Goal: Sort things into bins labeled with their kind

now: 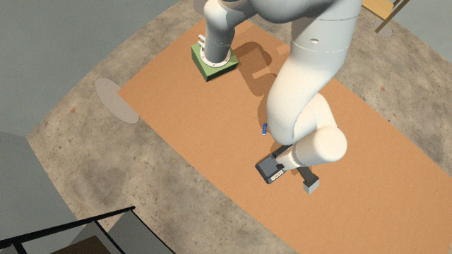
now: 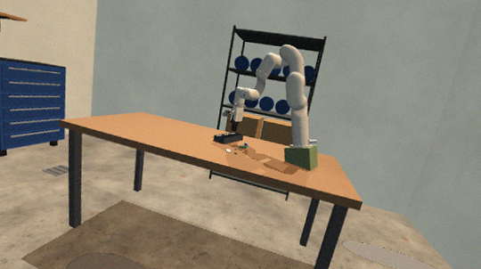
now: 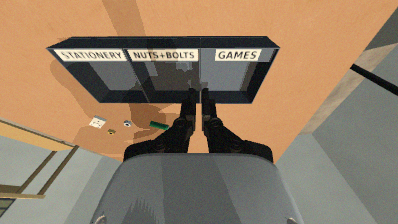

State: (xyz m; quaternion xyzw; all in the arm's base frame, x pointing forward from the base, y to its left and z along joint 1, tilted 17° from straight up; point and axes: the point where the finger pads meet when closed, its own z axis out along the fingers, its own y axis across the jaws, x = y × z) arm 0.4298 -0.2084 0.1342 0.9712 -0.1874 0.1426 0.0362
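Now: hand 7 cm above the dark three-part bin, 4 cm to the right of it and 2 cm short of it. The rest, counted from my hand: blue battery 11 cm behind, 8 cm to the left, 8 cm below; green battery 16 cm to the left, 10 cm behind, 8 cm below; metal nut 23 cm to the left, 8 cm below, 6 cm behind.
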